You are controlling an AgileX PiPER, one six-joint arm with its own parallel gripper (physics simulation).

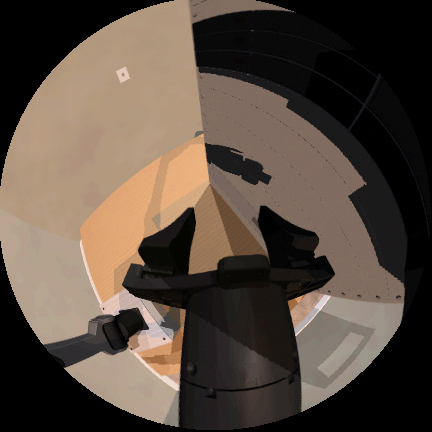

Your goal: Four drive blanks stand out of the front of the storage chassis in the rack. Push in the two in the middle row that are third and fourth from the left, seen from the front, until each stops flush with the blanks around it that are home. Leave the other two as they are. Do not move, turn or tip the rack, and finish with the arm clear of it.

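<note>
The rack [280,145] fills the upper right as a large grey-brown panelled face with thin seams and small screws along its edges. A dark area with a stepped border and thin lines lies across its top and right; I cannot tell whether it is the chassis or shadow. The drive blanks cannot be made out, so their rows and depths are hidden from me. My gripper [226,213] is open, its two black fingers apart with nothing held between them. It is near the left edge of the rack's face; the exact gap cannot be judged.
A wooden table top [135,210] with a striped grain spreads below and left of the rack. The arm's base plate [156,325] is at the lower left, with a dark arm link [80,345] beside it. An arm-shaped shadow [240,162] falls on the rack's face.
</note>
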